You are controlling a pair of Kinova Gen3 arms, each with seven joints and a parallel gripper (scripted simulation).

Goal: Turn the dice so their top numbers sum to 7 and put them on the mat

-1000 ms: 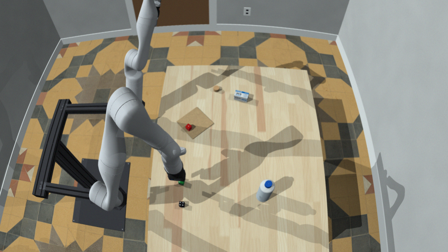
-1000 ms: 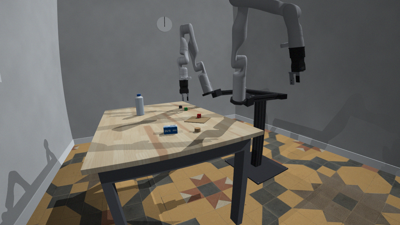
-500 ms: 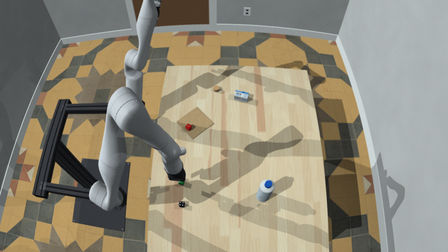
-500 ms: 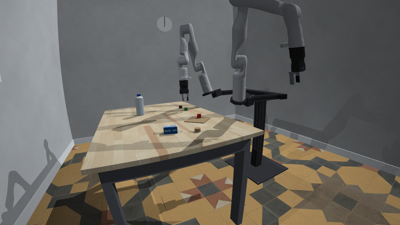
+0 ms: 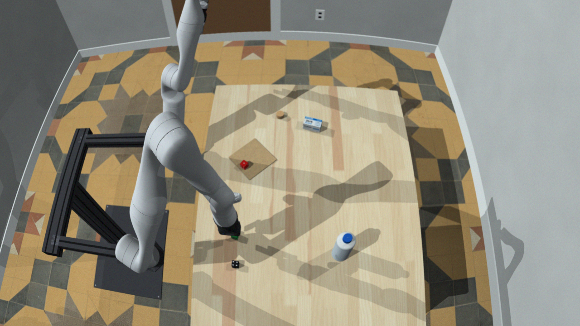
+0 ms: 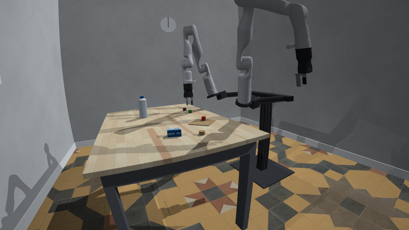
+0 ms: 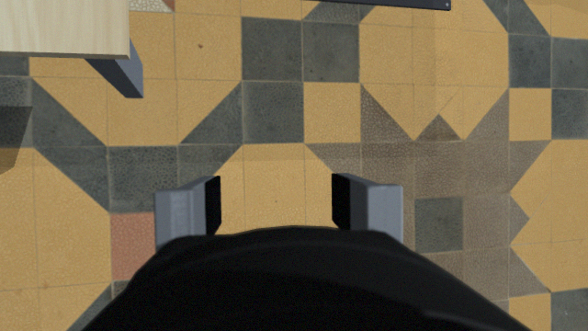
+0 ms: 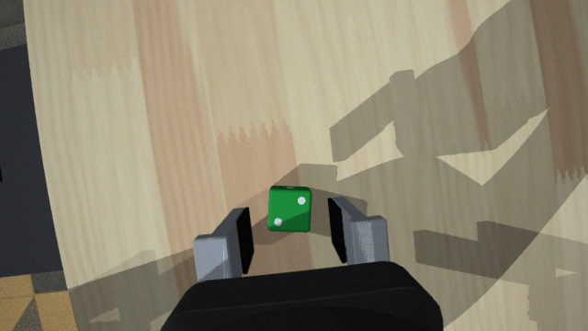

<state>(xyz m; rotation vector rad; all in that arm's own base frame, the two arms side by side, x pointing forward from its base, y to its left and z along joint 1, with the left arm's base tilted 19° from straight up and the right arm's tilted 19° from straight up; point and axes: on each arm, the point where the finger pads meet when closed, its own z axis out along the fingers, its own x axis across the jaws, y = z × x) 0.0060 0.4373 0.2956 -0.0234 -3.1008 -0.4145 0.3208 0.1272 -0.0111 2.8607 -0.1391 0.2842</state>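
Note:
Now: right hand 7 cm above the green die. Round my right hand: red die 30 cm to the left, 7 cm below; then brown square mat 34 cm to the left, 8 cm below, 3 cm ahead; then black die 12 cm to the right, 7 cm below, 1 cm ahead.

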